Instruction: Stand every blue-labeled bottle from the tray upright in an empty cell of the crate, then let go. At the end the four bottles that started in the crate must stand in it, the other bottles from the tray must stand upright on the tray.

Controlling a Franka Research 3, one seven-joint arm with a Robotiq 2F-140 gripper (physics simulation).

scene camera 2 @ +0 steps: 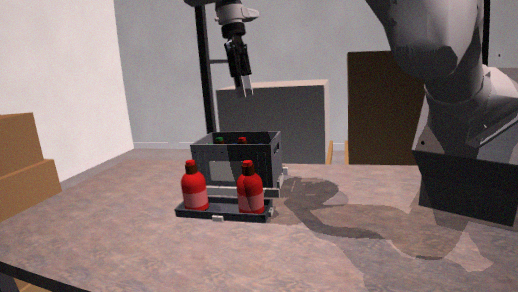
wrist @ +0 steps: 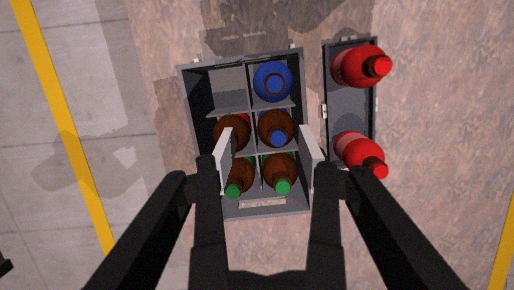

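Note:
The open gripper (scene camera 2: 245,94) (wrist: 268,145) is high above the crate (scene camera 2: 210,154) (wrist: 300,205), with no bottle between its fingers. In the wrist view, a blue bottle (wrist: 272,82) stands upright in the crate's top right cell, apart from the fingers. Below it is a brown bottle with a blue cap (wrist: 276,126). A brown bottle (wrist: 231,132) with a red label is at middle left, its cap hidden. Two green-capped brown bottles (wrist: 242,174) (wrist: 280,170) fill the bottom cells. The top left cell is empty. Red bottles (scene camera 2: 194,190) (wrist: 357,65) (scene camera 2: 251,192) (wrist: 356,149) stand upright on the tray (scene camera 2: 240,217) (wrist: 345,102).
The tray lies beside the crate on the table (scene camera 2: 150,250), with a narrow gap between them. A large grey box (scene camera 2: 275,115) and a dark brown panel (scene camera 2: 375,105) stand behind the table. Cardboard boxes (scene camera 2: 27,185) are at the left.

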